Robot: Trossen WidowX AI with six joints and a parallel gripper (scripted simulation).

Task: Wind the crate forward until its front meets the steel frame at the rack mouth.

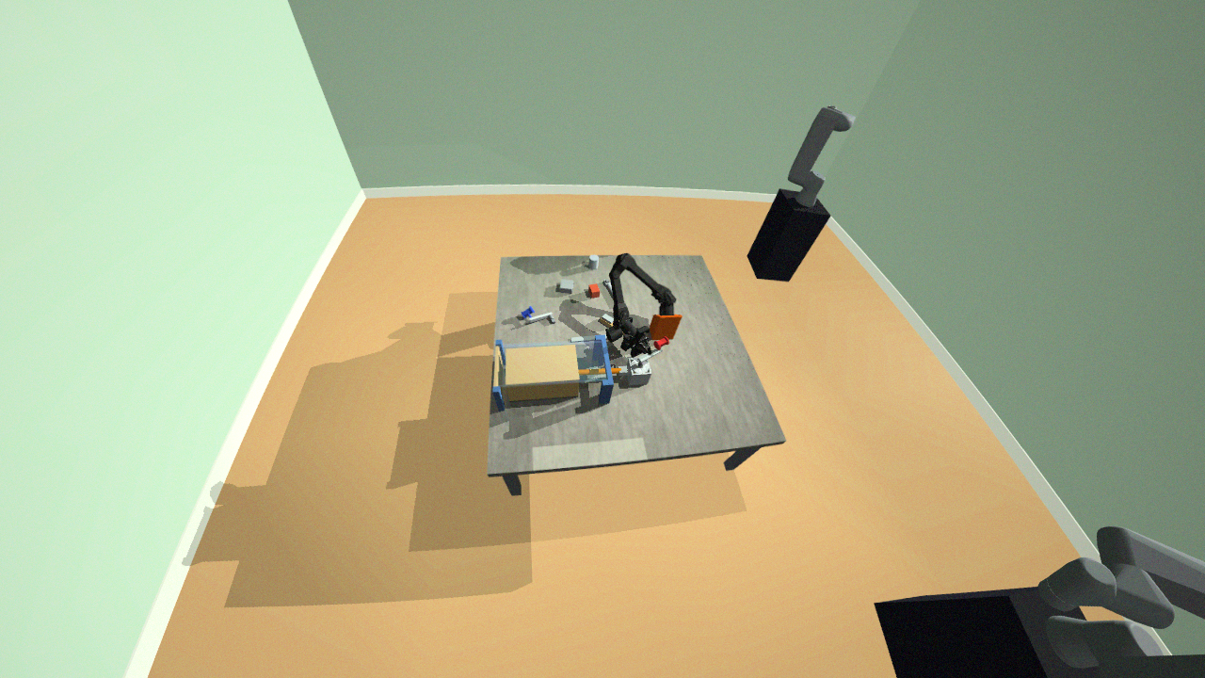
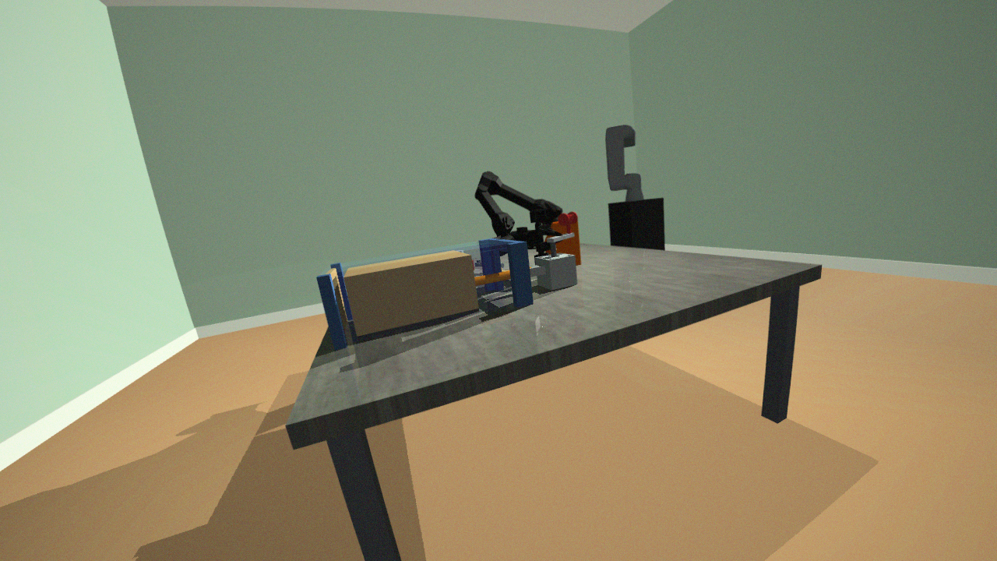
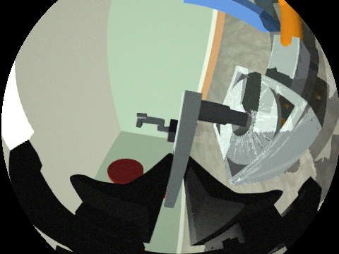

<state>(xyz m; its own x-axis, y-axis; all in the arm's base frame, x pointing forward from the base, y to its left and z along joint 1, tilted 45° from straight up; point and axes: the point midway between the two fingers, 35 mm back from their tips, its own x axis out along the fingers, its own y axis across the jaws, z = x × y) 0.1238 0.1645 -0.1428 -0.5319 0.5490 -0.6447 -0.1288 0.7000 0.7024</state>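
Now: the red knob 4 cm behind my gripper tip, 4 cm above it and 3 cm to the right of it. The rest, counted from my gripper tip: tan-handled tool (27 cm to the right, 14 cm ahead, 12 cm below); then grey winch (11 cm below, 3 cm ahead, 1 cm to the left); then grey bar (26 cm ahead, 19 cm to the right, 14 cm below).
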